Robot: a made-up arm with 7 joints.
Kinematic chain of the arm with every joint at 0, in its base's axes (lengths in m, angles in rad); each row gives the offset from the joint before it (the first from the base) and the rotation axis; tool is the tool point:
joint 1: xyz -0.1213 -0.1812 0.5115 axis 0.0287 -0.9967 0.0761
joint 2: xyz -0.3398 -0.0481 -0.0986 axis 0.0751 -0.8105 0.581
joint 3: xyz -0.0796 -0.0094 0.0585 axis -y
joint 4: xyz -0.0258 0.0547 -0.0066 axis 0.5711 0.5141 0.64
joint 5: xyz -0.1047 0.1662 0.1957 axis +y
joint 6: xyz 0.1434 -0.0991 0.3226 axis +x
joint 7: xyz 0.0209 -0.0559 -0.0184 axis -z
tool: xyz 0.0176 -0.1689 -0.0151
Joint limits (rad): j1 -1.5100..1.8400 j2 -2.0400..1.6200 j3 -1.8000..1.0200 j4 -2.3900..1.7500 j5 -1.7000..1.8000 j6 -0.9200..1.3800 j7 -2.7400..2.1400
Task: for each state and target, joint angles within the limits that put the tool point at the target. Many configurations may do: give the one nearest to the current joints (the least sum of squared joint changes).
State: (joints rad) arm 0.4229 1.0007 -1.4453 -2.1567 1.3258 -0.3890 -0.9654
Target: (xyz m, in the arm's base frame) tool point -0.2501 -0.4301 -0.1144
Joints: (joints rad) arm 1.3221 1.5542 -0.8328 -2.3900 1.4272 -0.3077 -0.7274
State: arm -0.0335 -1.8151 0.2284 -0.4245 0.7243 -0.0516 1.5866
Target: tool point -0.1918 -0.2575 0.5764
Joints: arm 0.2675 -1.4655 0.3417 -0.4269 1.4481 0.1898 1.4043
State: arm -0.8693 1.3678 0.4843 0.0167 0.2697 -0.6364 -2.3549
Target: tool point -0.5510 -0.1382 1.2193
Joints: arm -0.8413 0.9160 0.3249 -0.3349 0.1282 -0.4309 -2.5555
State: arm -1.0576 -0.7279 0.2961 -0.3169 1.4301 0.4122 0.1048
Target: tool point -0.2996 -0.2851 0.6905
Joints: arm -0.7380 -0.9021 0.1842 0.0040 1.1023 0.6102 -0.1932
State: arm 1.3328 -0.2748 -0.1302 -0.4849 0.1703 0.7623 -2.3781
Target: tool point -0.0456 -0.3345 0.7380
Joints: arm 1.3783 -1.0424 -0.3854 0.1649 -0.0172 0.9091 -2.2123
